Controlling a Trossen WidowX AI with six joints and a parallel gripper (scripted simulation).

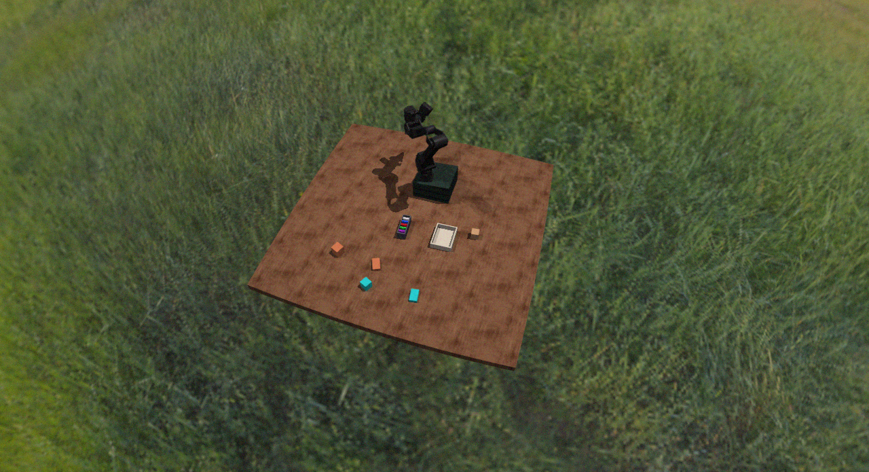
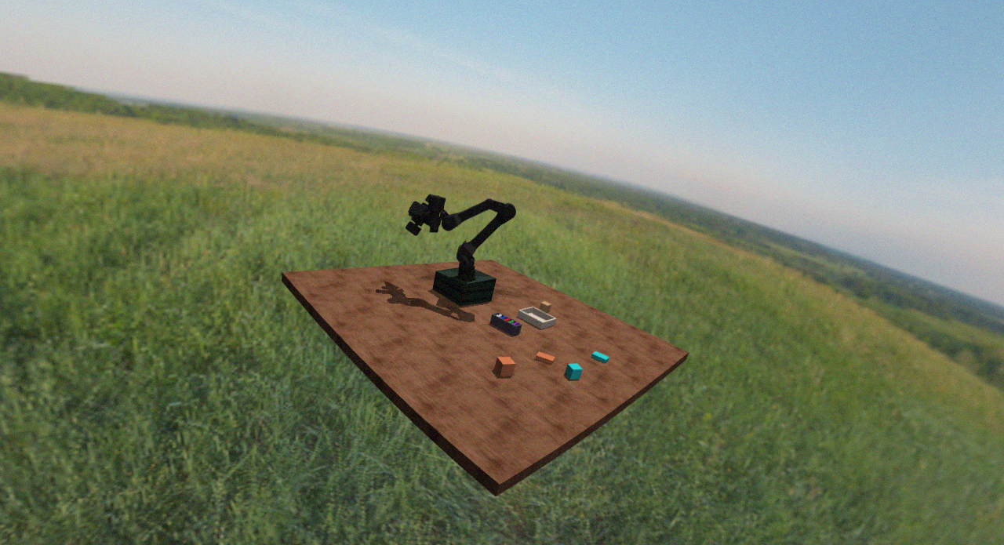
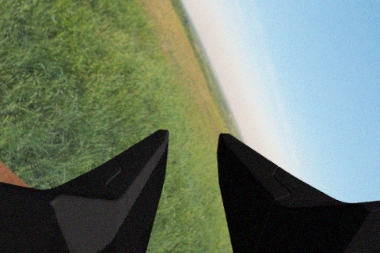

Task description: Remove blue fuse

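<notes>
The blue fuse is 58 cm ahead of my gripper tip, 1 cm to the right of it and 29 cm below it. Round my gripper tip: green fuse 62 cm ahead, 1 cm to the right, 29 cm below; white fuse 56 cm ahead, 1 cm to the right, 29 cm below; red fuse 60 cm ahead, 1 cm to the right, 29 cm below.
</notes>
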